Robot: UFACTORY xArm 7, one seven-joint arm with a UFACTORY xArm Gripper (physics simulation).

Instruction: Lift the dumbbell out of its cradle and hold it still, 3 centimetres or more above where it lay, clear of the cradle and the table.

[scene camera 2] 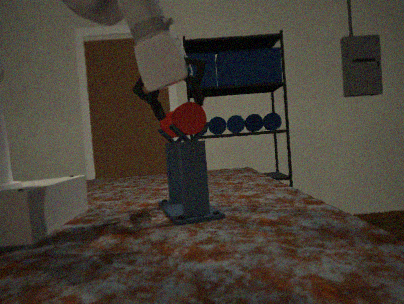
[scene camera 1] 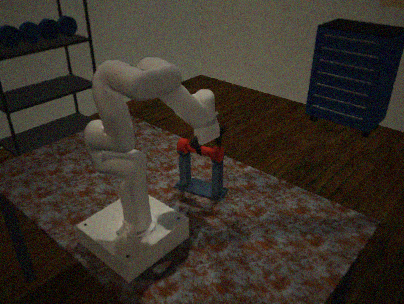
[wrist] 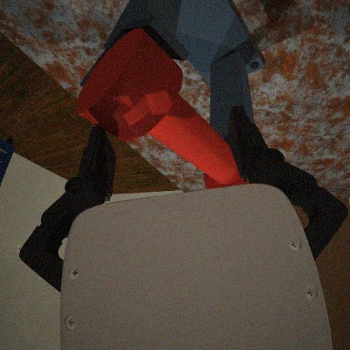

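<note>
The red dumbbell lies level across the two posts of the blue-grey cradle, its near head resting in the forked top in scene camera 2. My gripper is open and empty, tilted, with its fingertips down around the dumbbell's height. In the wrist view the handle runs diagonally between the fingers; one fingertip is close to the large near head, the other beside the handle's far end. Whether either finger touches the dumbbell I cannot tell. The far head is partly hidden by the gripper body.
The cradle's base stands on the mottled table, beside the arm's white base block. A shelf rack and a blue drawer cabinet stand beyond the table.
</note>
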